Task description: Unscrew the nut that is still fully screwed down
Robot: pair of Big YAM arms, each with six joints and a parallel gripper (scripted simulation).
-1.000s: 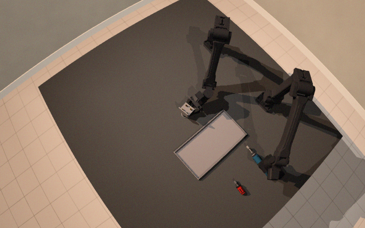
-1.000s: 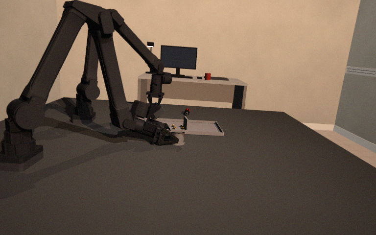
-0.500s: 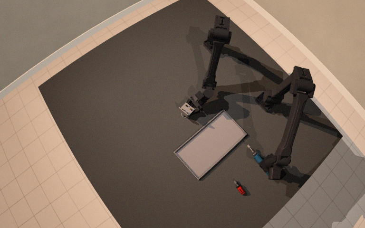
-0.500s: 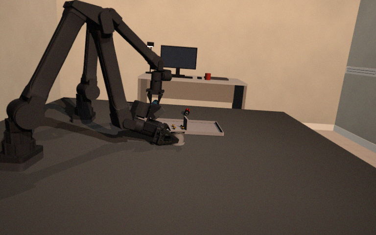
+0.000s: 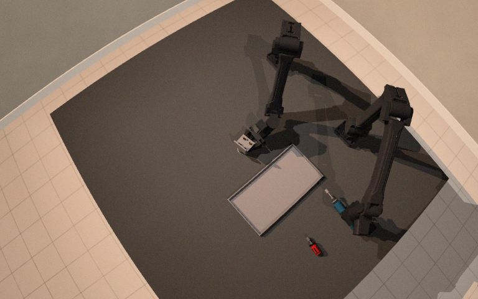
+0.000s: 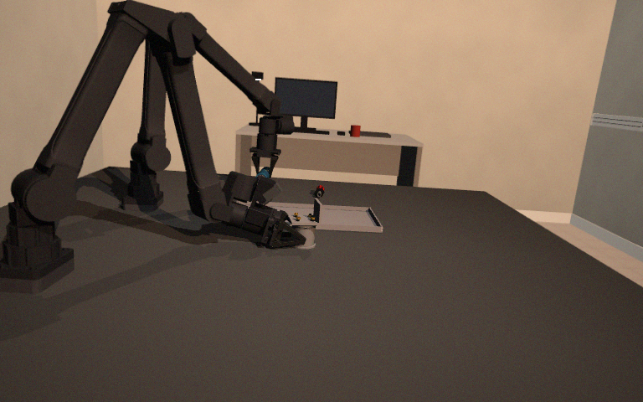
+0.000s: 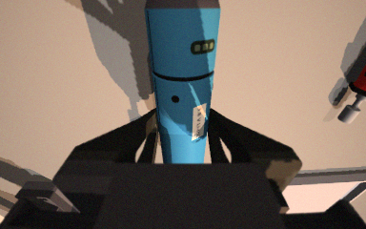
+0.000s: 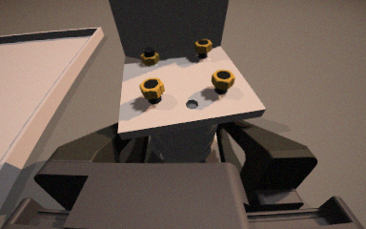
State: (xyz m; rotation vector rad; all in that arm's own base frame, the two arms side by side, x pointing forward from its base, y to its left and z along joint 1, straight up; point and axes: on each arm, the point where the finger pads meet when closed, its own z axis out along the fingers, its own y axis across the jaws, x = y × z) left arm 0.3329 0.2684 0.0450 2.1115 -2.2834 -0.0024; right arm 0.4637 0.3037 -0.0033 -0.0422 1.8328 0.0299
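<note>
Now: the joint module 1 cm above my right hand. From my right hand the other things lie so: shallow grey tray 25 cm to the left, 2 cm below; then nut 2 cm ahead, 2 cm to the left, 5 cm above; then grey bracket 5 cm above.
</note>
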